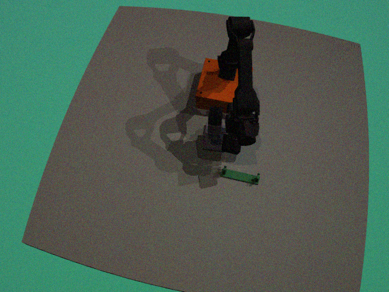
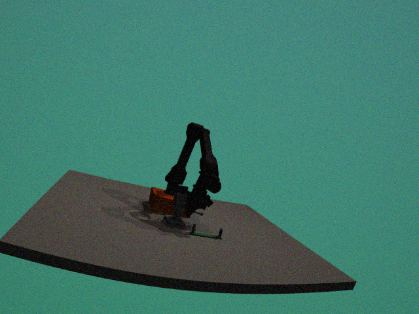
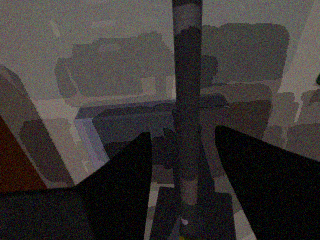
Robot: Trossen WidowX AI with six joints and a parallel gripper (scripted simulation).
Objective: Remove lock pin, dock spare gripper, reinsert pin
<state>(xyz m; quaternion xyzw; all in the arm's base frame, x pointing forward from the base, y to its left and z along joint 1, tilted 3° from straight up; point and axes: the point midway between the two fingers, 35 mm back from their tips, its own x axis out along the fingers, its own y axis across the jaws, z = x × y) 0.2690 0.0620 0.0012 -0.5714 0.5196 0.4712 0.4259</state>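
My gripper tip is 1 cm past the grey mount and 4 cm to the left of it. The rest, counted from my gripper tip: spare gripper (5 cm to the right, 8 cm above); then green rack (12 cm ahead, 8 cm to the left, 2 cm below).
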